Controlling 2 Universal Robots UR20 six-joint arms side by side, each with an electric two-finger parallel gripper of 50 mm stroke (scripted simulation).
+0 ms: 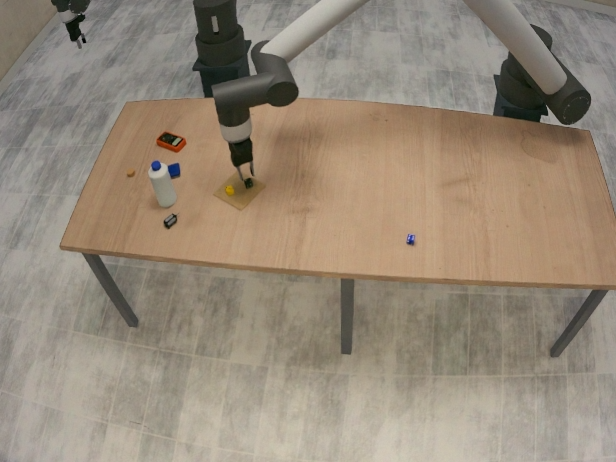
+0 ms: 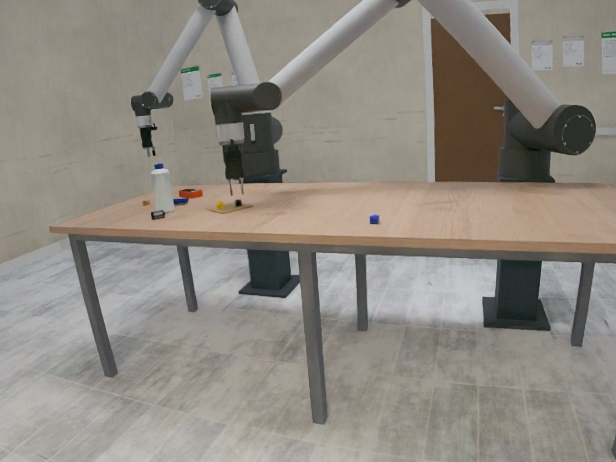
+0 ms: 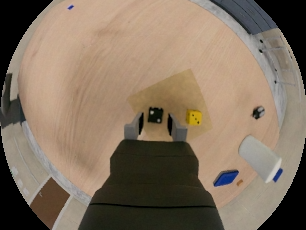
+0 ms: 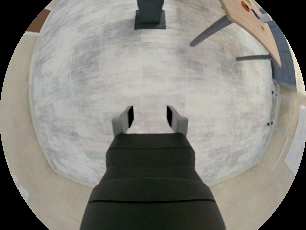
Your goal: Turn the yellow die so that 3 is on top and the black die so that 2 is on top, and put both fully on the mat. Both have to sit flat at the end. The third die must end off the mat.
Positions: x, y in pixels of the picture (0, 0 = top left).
Scene:
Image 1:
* tan mat: 242, 196
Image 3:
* left gripper: 155, 119
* tan mat: 178, 93
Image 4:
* right gripper: 149, 112

